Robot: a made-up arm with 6 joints.
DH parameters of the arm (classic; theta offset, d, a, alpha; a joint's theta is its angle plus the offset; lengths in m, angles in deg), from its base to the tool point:
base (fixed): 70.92 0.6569 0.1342 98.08
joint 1: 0 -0.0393 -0.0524 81.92
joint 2: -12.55 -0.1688 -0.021 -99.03
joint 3: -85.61 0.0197 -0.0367 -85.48
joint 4: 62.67 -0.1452 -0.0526 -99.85
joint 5: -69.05 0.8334 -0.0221 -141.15
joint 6: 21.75 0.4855 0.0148 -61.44
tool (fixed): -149.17 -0.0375 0 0
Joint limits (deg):
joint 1: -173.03..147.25
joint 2: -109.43..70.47
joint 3: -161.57..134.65
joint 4: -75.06..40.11
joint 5: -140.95..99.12
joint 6: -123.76..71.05
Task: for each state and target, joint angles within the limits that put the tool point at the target. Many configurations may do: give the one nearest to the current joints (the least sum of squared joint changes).
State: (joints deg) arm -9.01 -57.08 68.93 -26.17 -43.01 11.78
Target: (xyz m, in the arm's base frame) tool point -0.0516 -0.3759 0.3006
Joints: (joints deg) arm 38.98 -57.16 65.25 -6.97 -22.47 2.91
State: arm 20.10 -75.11 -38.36 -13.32 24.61 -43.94
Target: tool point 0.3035 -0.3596 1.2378
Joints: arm -2.35 -94.02 -27.67 -10.80 30.46 -44.55
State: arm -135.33 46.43 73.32 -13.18 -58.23 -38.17
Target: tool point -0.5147 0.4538 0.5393
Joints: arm -132.76 56.69 54.52 -12.46 -72.52 -36.45
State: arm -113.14 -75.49 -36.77 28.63 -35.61 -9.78
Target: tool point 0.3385 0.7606 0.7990
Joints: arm -125.01 -96.20 -24.71 -0.65 -36.75 -5.68
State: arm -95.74 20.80 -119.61 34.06 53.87 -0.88
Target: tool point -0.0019 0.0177 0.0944
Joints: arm -100.92 27.40 -154.79 34.52 36.04 4.80
